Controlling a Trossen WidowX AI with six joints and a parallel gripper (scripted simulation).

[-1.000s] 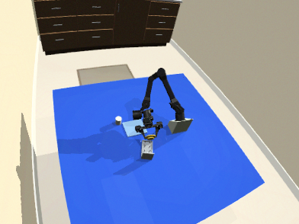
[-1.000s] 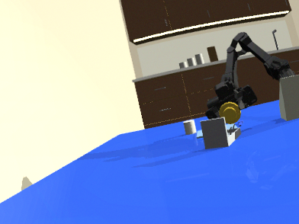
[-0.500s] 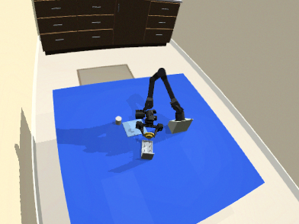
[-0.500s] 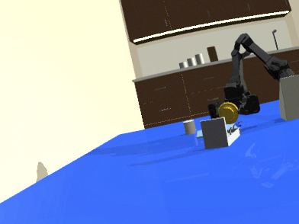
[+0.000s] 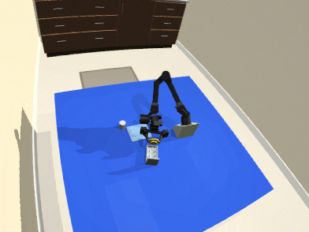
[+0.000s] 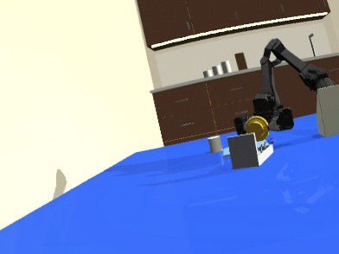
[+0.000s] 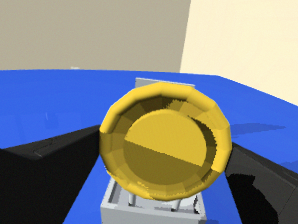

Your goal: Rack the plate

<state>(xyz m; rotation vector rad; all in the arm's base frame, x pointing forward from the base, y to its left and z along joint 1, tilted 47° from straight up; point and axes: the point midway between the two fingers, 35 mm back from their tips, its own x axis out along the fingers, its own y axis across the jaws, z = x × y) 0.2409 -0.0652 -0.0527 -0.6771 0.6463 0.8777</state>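
The grey dish rack lies 3 cm ahead of my gripper tip, 4 cm to the left of it and 5 cm below it. The rest, counted from my gripper tip: yellow plate: 1 cm to the right; white cup: 11 cm ahead, 24 cm to the right, 5 cm below.
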